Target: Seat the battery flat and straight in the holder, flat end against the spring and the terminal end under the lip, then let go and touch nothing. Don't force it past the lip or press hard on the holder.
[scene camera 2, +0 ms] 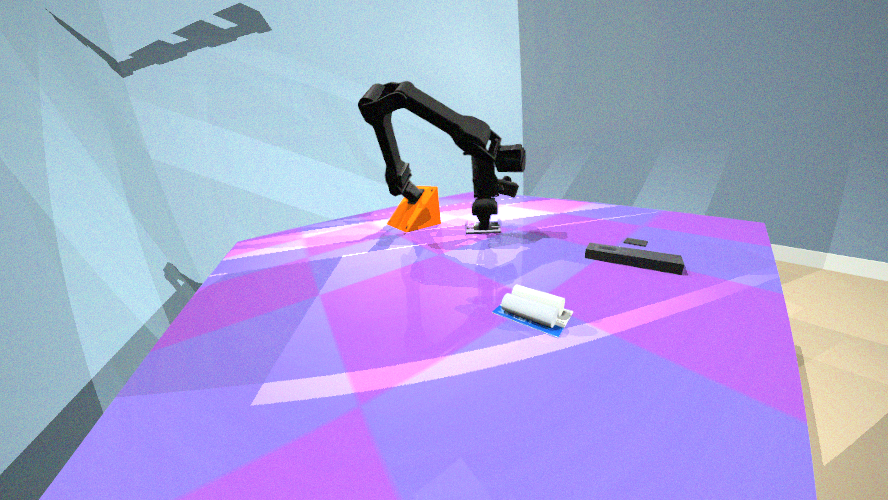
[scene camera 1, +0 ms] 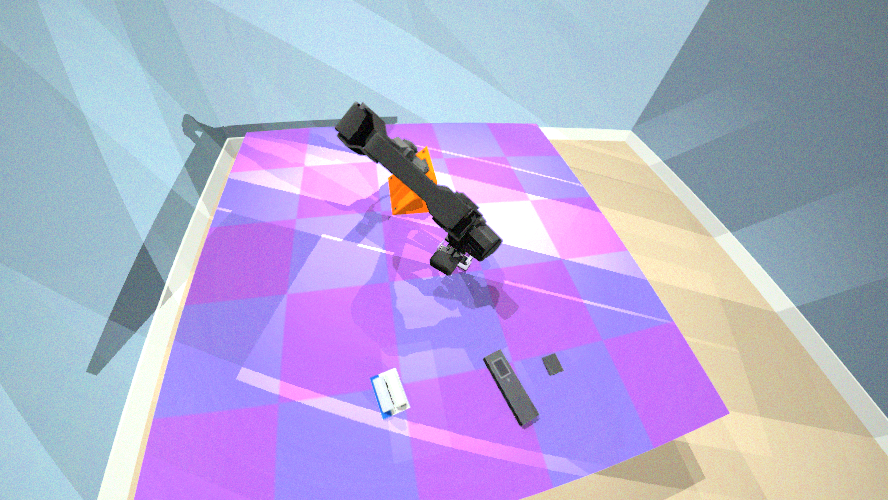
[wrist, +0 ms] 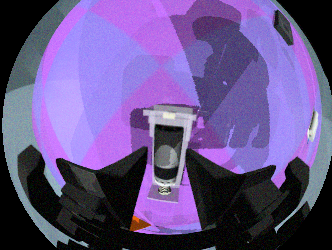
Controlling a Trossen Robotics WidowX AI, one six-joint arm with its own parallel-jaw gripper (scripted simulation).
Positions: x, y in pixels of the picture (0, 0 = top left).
Scene:
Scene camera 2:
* my gripper: 486, 227
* black remote: 669, 263
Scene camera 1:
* my gripper: 456, 256
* black remote: 504, 376
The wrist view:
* my gripper: 166, 152

